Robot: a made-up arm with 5 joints.
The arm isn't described. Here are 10 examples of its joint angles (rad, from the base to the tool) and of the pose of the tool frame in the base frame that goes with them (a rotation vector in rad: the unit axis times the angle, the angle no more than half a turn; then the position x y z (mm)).
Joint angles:
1: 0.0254 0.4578 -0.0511 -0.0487 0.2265
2: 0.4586 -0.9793 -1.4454 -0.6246 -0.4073
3: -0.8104 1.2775 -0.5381 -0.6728 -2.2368
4: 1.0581 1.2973 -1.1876 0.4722 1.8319
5: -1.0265 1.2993 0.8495 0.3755 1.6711
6: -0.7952 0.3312 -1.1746 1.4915 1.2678
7: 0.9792 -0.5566 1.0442 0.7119 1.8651
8: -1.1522 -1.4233 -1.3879 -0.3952 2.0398
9: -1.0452 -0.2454 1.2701 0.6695 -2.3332
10: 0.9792 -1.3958 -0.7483 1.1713 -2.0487
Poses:
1: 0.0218 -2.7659 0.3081 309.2 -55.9 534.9
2: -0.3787 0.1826 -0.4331 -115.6 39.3 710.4
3: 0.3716 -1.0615 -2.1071 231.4 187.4 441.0
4: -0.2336 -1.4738 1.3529 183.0 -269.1 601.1
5: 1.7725 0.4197 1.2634 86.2 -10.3 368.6
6: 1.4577 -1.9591 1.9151 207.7 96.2 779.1
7: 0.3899 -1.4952 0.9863 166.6 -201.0 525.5
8: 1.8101 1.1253 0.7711 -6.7 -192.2 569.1
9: -1.1012 -1.3429 -0.8970 123.7 121.7 437.1
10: -0.3203 1.3927 1.2967 -3.2 93.3 698.1
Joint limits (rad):
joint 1: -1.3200..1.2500
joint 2: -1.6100..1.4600
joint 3: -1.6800..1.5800
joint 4: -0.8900..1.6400
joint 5: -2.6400..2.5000
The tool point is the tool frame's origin. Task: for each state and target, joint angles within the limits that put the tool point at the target. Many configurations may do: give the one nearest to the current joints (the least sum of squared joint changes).
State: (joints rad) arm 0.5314 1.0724 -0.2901 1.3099 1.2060
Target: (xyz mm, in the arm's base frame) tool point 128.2 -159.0 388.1
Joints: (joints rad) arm 0.9021 1.1568 0.0913 1.3672 1.0217
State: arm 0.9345 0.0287 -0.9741 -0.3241 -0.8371
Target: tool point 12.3 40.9 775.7
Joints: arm 1.1847 -0.6141 -1.3104 0.1914 -1.0249
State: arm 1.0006 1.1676 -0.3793 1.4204 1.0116
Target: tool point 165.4 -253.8 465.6
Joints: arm 1.0375 1.4489 -0.8139 1.2886 1.3491
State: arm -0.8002 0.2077 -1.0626 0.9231 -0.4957
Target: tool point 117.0 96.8 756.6
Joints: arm -1.3200 0.0276 -1.1264 1.0385 -0.8881
